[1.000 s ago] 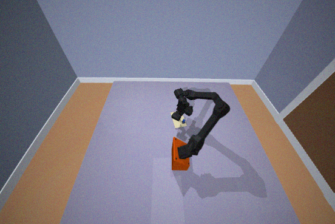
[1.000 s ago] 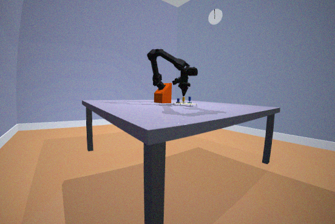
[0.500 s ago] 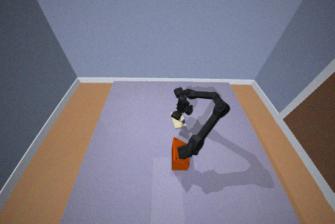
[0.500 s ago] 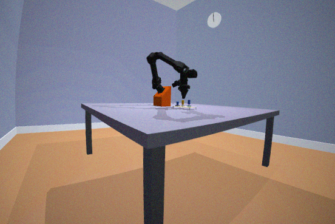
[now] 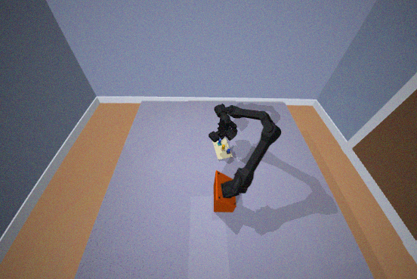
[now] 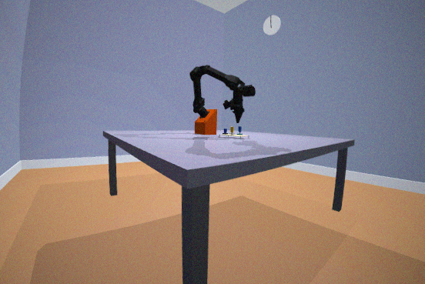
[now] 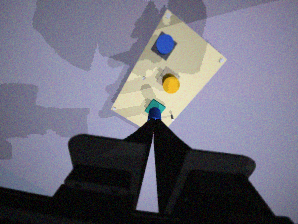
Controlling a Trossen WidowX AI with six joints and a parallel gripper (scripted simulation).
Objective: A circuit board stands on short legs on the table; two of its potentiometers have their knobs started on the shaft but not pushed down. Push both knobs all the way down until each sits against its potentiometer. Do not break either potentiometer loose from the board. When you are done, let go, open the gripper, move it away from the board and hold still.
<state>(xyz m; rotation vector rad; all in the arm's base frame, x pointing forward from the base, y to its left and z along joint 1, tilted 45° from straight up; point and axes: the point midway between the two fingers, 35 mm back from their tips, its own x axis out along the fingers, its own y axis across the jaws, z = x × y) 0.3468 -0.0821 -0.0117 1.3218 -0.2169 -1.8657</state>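
Now: gripper tip 1 cm short of the blue knob, 1 cm to the right of it and 3 cm above it. The rest, counted from my gripper tip: yellow knob 4 cm behind, 1 cm to the right, 4 cm below.
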